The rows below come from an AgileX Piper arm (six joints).
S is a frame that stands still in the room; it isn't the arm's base.
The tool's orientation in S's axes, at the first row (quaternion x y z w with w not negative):
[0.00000, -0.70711, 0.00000, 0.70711]
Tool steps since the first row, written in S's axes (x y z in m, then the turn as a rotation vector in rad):
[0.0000, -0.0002, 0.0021, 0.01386, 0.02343, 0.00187]
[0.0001, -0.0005, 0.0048, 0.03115, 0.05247, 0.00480]
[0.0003, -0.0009, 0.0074, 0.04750, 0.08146, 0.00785]
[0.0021, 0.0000, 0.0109, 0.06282, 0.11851, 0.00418]
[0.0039, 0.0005, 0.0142, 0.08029, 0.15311, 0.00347]
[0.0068, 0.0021, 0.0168, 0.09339, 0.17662, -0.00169]
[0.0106, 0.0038, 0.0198, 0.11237, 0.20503, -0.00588]
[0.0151, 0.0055, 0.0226, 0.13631, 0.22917, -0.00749]
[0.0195, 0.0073, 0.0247, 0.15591, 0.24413, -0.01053]
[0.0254, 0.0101, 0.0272, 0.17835, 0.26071, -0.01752]
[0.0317, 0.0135, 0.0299, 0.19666, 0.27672, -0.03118]
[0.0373, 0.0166, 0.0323, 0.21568, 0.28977, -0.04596]
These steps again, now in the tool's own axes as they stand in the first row. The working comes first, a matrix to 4 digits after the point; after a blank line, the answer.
The tool's axes in the first row as the columns of a matrix, in S's axes (used below as rounded here):
[0.0000, 0.0000, -1.0000]
[0.0000, 1.0000, 0.0000]
[1.0000, 0.0000, 0.0000]

[0.0021, -0.0002, 0.0000, 0.00187, 0.02343, -0.01386]
[0.0048, -0.0005, -0.0001, 0.00480, 0.05247, -0.03115]
[0.0074, -0.0009, -0.0003, 0.00785, 0.08146, -0.04750]
[0.0109, 0.0000, -0.0021, 0.00418, 0.11851, -0.06282]
[0.0142, 0.0005, -0.0039, 0.00347, 0.15311, -0.08029]
[0.0168, 0.0021, -0.0068, -0.00169, 0.17662, -0.09339]
[0.0198, 0.0038, -0.0106, -0.00588, 0.20503, -0.11237]
[0.0226, 0.0055, -0.0151, -0.00749, 0.22917, -0.13631]
[0.0247, 0.0073, -0.0195, -0.01053, 0.24413, -0.15591]
[0.0272, 0.0101, -0.0254, -0.01752, 0.26071, -0.17835]
[0.0299, 0.0135, -0.0317, -0.03118, 0.27672, -0.19666]
[0.0323, 0.0166, -0.0373, -0.04596, 0.28977, -0.21568]

